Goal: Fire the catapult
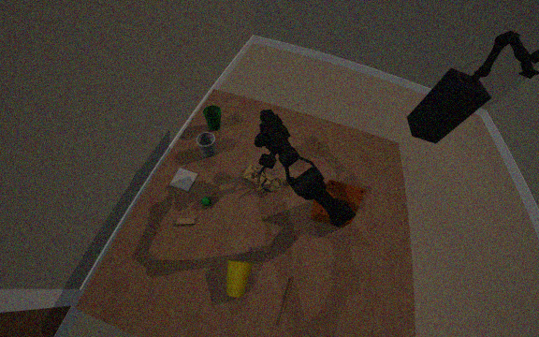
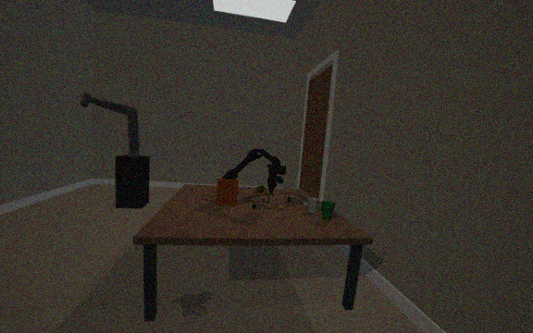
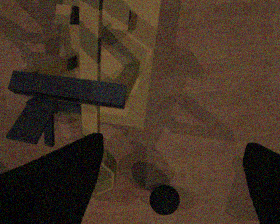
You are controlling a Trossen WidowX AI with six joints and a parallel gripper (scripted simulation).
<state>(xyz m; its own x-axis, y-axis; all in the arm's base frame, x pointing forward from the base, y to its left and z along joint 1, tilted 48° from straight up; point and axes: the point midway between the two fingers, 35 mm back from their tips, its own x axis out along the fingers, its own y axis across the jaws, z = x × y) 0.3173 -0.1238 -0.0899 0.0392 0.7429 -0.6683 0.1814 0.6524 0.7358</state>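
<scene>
The dark ball lies 120 mm behind my gripper tip, 10 mm to the left of it and 110 mm below it. Round my gripper tip: green ball: 230 mm ahead, 240 mm to the left, 100 mm below; then white mug: 340 mm ahead, 30 mm to the right, 90 mm below; then wooden catapult: 10 mm ahead, 80 mm to the left, 70 mm below.
</scene>
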